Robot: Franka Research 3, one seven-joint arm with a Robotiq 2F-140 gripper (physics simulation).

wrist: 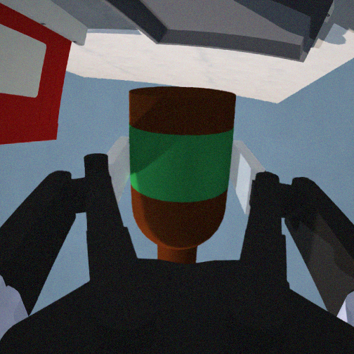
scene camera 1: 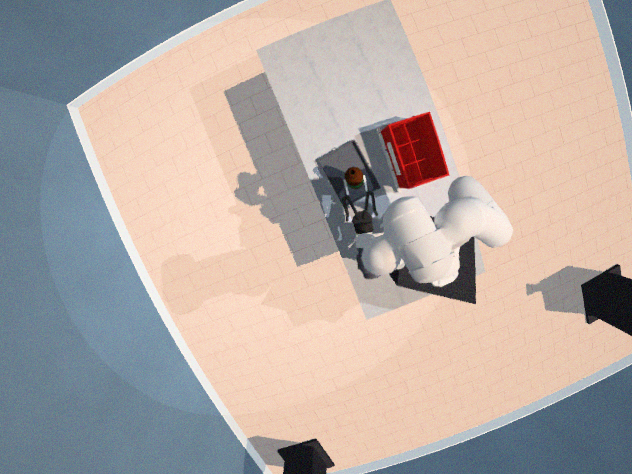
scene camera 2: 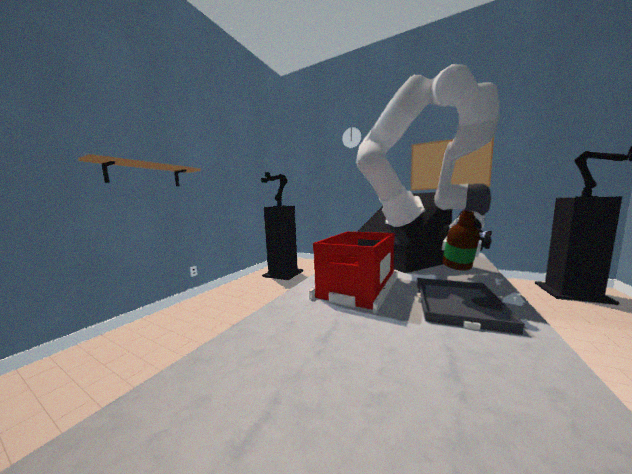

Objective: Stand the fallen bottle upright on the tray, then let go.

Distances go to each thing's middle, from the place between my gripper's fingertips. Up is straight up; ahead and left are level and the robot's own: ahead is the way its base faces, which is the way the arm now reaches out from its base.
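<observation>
My gripper is in my sight, and it is 30 mm below the brown bottle (scene camera 2: 462,240).
</observation>
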